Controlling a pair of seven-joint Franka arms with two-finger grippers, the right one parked.
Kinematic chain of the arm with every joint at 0, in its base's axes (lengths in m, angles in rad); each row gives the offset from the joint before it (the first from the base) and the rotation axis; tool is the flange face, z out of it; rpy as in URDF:
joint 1: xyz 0 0 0.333 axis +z
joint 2: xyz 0 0 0 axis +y
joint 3: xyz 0 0 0.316 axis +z
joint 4: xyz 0.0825 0 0 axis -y
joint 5: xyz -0.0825 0 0.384 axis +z
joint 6: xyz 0 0 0 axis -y
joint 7: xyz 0.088 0 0 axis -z
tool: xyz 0 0 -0.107 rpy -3.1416 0 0
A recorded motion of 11 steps. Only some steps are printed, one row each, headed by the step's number.
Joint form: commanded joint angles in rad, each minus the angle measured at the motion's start. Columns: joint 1, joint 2, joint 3, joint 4, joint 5, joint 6, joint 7.
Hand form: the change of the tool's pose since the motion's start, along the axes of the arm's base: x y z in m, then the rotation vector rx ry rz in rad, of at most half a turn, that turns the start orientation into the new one. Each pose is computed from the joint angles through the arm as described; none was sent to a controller.
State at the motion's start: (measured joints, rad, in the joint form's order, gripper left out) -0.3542 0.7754 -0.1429 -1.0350 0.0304 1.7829 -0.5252
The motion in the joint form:
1: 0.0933 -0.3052 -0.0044 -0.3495 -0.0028 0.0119 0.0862
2: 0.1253 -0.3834 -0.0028 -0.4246 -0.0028 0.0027 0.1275
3: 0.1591 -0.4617 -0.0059 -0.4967 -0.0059 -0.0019 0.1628
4: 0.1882 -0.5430 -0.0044 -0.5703 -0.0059 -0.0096 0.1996
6: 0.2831 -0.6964 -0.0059 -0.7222 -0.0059 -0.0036 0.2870
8: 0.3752 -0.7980 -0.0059 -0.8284 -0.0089 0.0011 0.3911
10: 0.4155 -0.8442 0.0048 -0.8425 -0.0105 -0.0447 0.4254
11: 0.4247 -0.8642 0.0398 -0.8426 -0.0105 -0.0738 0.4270
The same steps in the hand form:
1: -0.0427 0.0721 0.0556 0.0364 0.0146 -0.0242
2: -0.0547 0.0976 0.0721 0.0465 0.0163 -0.0368
3: -0.0685 0.1208 0.0889 0.0503 0.0128 -0.0440
4: -0.0850 0.1435 0.1048 0.0597 0.0099 -0.0531
6: -0.1153 0.2046 0.1251 0.0748 0.0003 -0.0500
8: -0.1384 0.2583 0.1320 0.0814 0.0018 -0.0616
10: -0.1513 0.2862 0.1464 0.0850 0.0174 -0.0438
11: -0.1574 0.3101 0.1547 0.0846 0.0283 -0.0008

